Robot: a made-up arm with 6 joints.
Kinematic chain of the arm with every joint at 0, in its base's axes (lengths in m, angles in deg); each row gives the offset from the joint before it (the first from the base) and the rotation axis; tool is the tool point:
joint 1: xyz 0 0 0.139 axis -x
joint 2: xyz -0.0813 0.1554 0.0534 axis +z
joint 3: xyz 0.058 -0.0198 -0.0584 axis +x
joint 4: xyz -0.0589 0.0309 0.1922 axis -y
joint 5: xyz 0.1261 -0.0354 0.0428 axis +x
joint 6: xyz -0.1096 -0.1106 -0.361 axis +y
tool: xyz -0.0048 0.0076 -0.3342
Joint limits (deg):
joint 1: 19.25..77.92
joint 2: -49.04..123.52
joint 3: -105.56..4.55
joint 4: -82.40..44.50
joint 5: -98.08..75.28
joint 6: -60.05..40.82
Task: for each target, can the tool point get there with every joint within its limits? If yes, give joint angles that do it. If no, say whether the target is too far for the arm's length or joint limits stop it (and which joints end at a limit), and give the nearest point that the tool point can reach.
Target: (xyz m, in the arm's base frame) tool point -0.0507 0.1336 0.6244
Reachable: yes | joints 27.17 22.13 -84.02 -52.40 -48.17 -45.54
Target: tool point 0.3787 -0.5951 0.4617
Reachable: no: joint limits stop it (at a limit: joint 1, joint 3, joint 4, joint 5) | nearest point 0.2849 -0.4304 0.4239 | short by 0.193 m
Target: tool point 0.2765 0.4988 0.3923
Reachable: yes | joints 56.99 34.63 -55.86 8.26 -64.89 -39.34
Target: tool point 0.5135 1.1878 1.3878
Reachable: no: too far | nearest point 0.2101 0.6133 0.6834 | short by 0.958 m
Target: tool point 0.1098 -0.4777 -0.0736
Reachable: yes | joints 69.71 77.40 -86.64 3.71 57.07 20.09
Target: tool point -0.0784 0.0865 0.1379
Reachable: no: joint limits stop it (at a limit: joint 1, joint 3, joint 6) | nearest point -0.0735 0.1349 0.3857 | short by 0.253 m
